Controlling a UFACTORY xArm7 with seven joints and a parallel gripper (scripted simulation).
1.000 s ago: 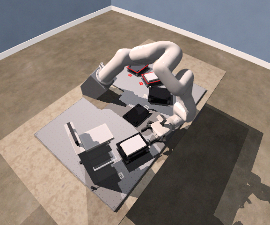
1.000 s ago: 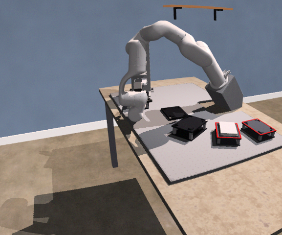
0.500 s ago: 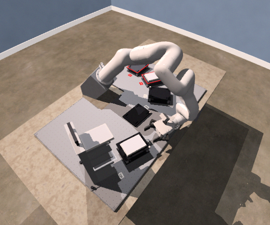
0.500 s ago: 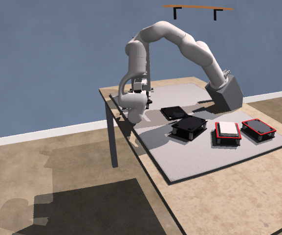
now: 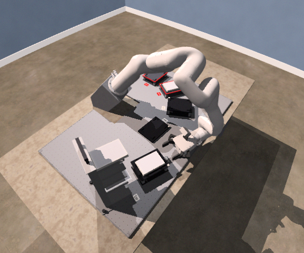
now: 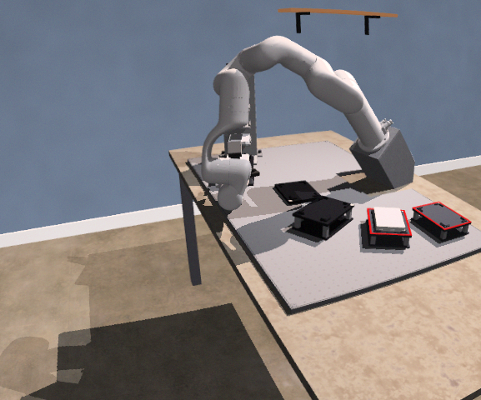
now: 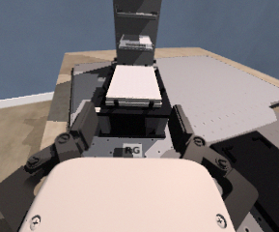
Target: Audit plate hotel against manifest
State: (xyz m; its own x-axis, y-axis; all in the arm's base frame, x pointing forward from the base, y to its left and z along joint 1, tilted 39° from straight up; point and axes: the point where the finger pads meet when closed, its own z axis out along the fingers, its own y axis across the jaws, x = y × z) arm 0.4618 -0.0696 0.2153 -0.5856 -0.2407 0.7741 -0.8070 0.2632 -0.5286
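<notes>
Right now my hand is 1 cm to the left of the RG deck label and 8 cm above it. The rest, counted from my hand: plate hotel H1: 4 cm behind, 38 cm to the right, 10 cm above; pale plate: 3 cm behind, 30 cm to the right, 2 cm above; H1 deck label: 7 cm ahead, 26 cm to the right, 8 cm below.
</notes>
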